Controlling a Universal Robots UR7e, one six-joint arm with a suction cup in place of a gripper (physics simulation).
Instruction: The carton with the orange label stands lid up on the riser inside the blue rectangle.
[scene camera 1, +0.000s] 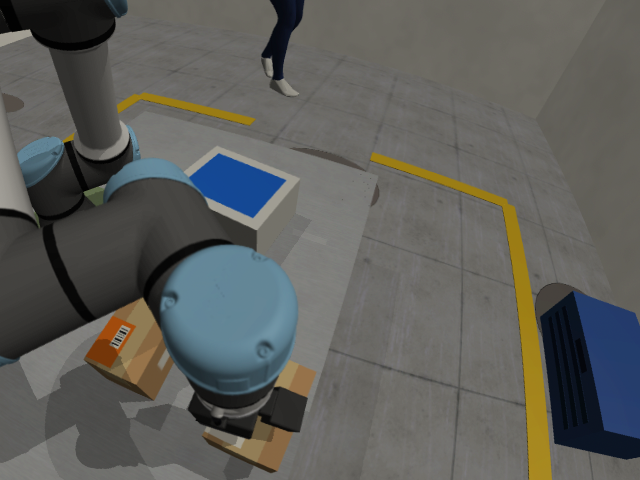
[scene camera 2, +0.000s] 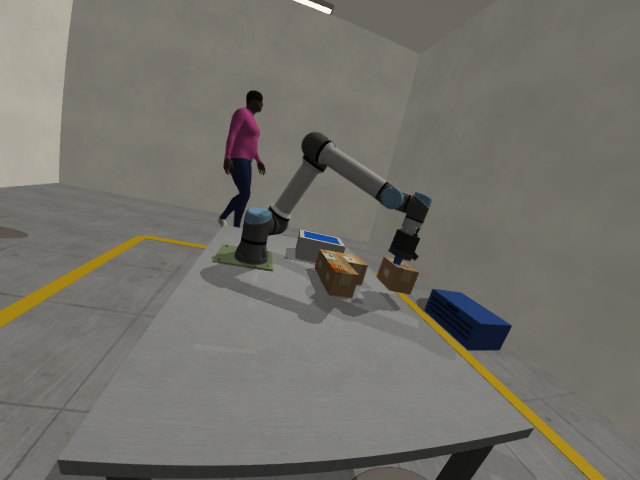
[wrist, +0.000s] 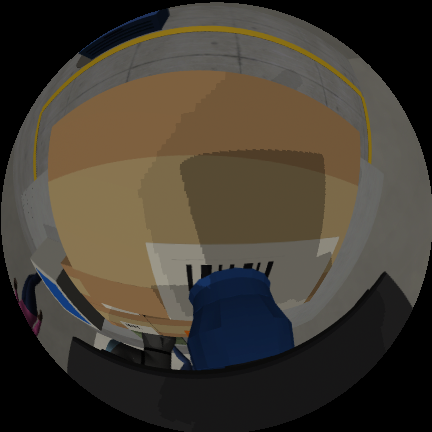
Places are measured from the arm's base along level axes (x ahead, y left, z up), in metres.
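Where they show: hand, tool point: (scene camera 2: 394, 266) (wrist: 226, 281); arm's base, link origin: (scene camera 2: 251, 258).
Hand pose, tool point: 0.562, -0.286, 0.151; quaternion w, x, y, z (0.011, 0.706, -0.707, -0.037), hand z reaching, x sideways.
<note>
Things, the pixels of their top centre, and the offset from my tool point, as dx, dy, dz. Level surfaces: height alone.
- carton with the orange label, top centre: (scene camera 1: 132, 333) (wrist: 191, 329) (scene camera 2: 341, 266) -0.211, +0.063, -0.053
- pale riser, top centre: (scene camera 1: 233, 182) (wrist: 61, 299) (scene camera 2: 321, 237) -0.181, +0.462, -0.036
- blue rectangle, top centre: (scene camera 1: 233, 182) (wrist: 61, 299) (scene camera 2: 321, 237) -0.181, +0.462, -0.036
- brown carton, top centre: (wrist: 194, 253) (scene camera 1: 260, 402) (scene camera 2: 400, 263) +0.032, +0.010, +0.014
- third carton, top centre: (wrist: 95, 291) (scene camera 2: 352, 258) -0.096, +0.200, -0.053
- grey table, surface height: dz -0.156
The carton with the orange label (scene camera 1: 135, 356) (scene camera 2: 334, 273) lies tilted on the table, with the label (scene camera 1: 110, 334) on a slanted face. The pale riser (scene camera 1: 276, 216) (scene camera 2: 308, 250) with the blue rectangle (scene camera 1: 237, 183) (scene camera 2: 321, 237) on top stands behind it with nothing on it. My suction cup (scene camera 2: 396, 259) (wrist: 233, 298) sits on the white barcode label of another brown carton (scene camera 1: 270, 444) (scene camera 2: 399, 276) (wrist: 120, 193). It holds that carton low at the table's right edge; I cannot tell if it touches the table.
A third carton (scene camera 2: 356, 261) lies against the orange-label one. The grey table (scene camera 1: 335, 216) (scene camera 2: 258, 387) ends just right of the held carton. A blue crate (scene camera 1: 594, 371) (scene camera 2: 468, 317) stands on the floor beyond. A person (scene camera 2: 243, 154) walks behind the robot base (scene camera 2: 252, 242).
</note>
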